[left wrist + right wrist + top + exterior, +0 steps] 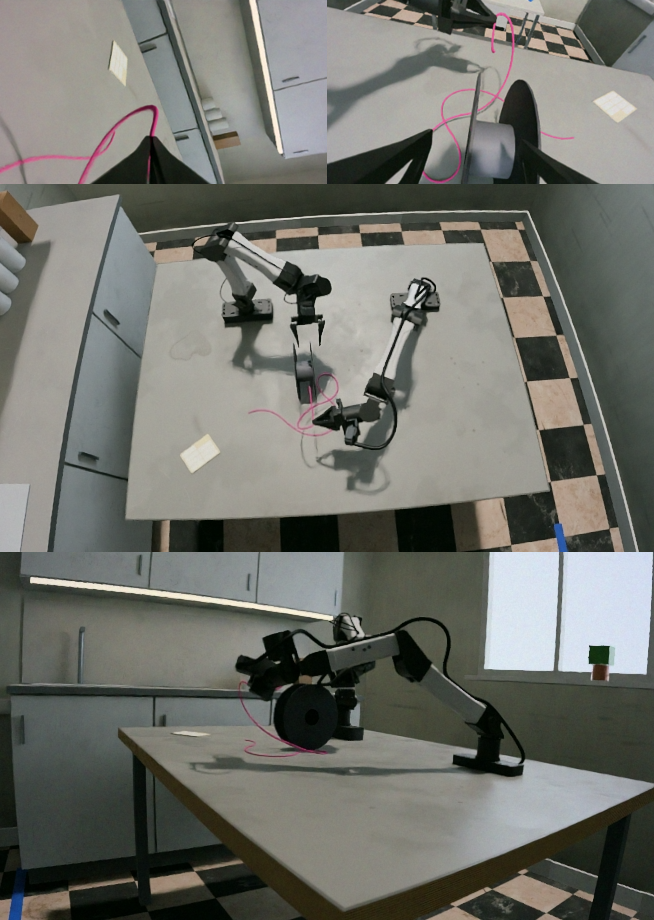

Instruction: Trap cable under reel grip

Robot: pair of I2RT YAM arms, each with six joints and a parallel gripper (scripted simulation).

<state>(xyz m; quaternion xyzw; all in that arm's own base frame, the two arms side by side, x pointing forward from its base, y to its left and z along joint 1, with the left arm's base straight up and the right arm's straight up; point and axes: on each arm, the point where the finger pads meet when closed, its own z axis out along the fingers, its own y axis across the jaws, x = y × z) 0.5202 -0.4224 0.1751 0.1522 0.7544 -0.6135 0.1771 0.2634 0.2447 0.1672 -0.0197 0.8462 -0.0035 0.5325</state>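
Observation:
Right now my left hand is 210 mm past the dark reel, 30 mm to the left of it and 90 mm above it. The rest, counted from my left hand: pale card: 40 mm ahead, 420 mm to the right, 190 mm below.
Right now the dark reel is 5 cm ahead of my right hand, 2 cm to the right of it and 10 cm below it. Also, from my right hand: pale card (30 cm ahead, 42 cm to the right, 20 cm below).

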